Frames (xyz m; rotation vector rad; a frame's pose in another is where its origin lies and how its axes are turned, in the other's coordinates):
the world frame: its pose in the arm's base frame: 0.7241 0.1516 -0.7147 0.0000 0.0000 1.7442
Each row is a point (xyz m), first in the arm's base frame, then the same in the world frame.
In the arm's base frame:
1: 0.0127 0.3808 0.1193
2: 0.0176 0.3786 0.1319
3: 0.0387 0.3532 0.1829
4: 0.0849 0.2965 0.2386
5: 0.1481 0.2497 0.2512
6: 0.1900 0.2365 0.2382
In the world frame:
1: 0.3485 0.6612 0.8340
2: 0.3455 0.6567 0.8466
3: 0.3168 0.6403 0.8976
4: 0.2530 0.6046 0.9533
5: 0.1960 0.5504 0.9659
6: 0.1758 0.5114 0.9529

